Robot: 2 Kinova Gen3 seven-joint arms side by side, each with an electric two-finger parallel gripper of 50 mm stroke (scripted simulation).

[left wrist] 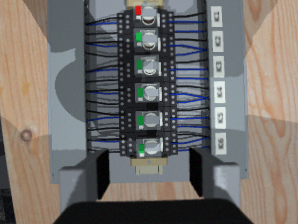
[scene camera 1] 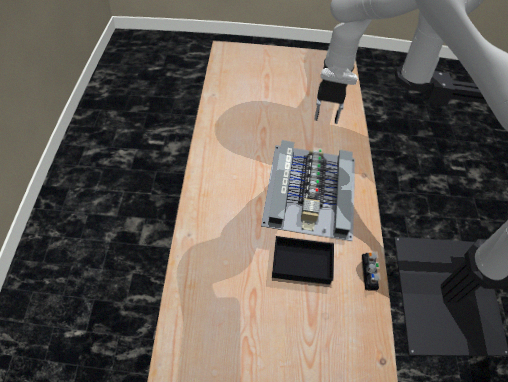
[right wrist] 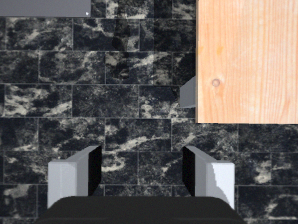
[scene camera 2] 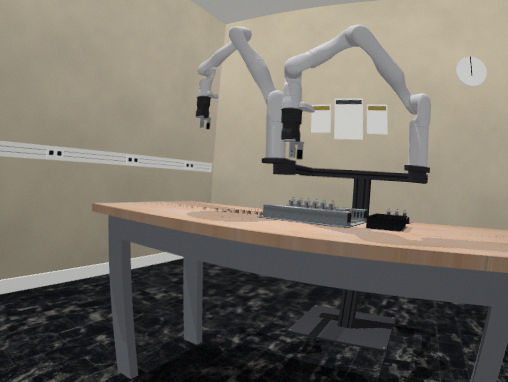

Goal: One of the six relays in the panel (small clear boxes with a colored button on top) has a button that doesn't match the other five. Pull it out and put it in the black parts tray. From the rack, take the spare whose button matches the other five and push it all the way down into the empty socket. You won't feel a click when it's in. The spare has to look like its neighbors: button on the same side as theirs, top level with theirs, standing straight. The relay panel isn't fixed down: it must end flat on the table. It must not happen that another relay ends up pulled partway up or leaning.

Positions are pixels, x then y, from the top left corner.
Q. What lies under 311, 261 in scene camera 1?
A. A black parts tray.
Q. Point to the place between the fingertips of my right gripper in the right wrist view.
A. At 142, 163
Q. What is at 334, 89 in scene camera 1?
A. My left gripper.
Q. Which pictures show my left gripper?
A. The left wrist view, scene camera 1 and scene camera 2 only.
